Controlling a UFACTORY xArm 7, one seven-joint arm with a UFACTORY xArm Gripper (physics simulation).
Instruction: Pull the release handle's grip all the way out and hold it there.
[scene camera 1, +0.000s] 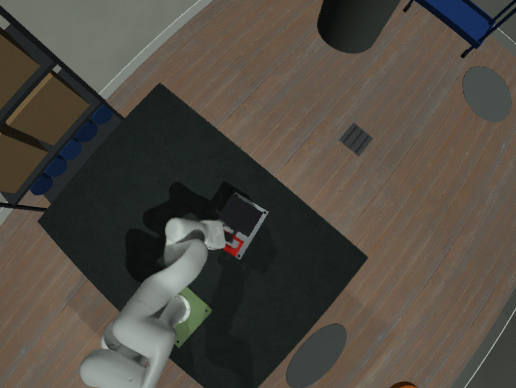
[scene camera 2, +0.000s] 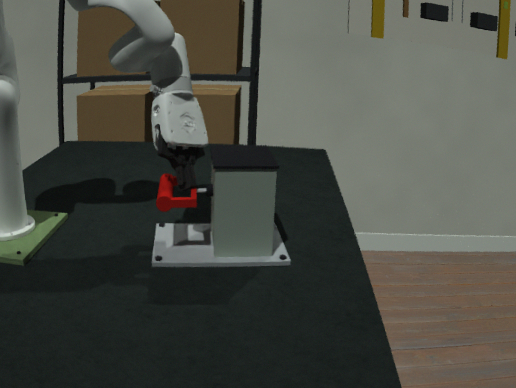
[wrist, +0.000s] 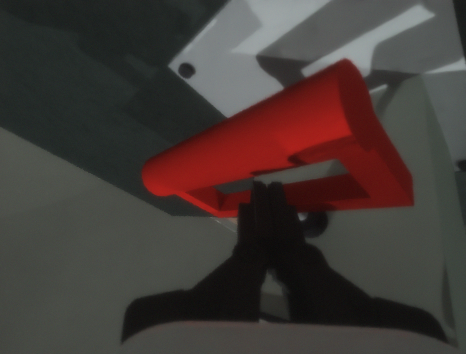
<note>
In view: my gripper (scene camera 2: 187, 189) and a light grey base plate (scene camera 2: 176, 244).
My gripper is seen too in the wrist view (wrist: 263, 200). The light grey base plate is seen too in the wrist view (wrist: 234, 61).
</note>
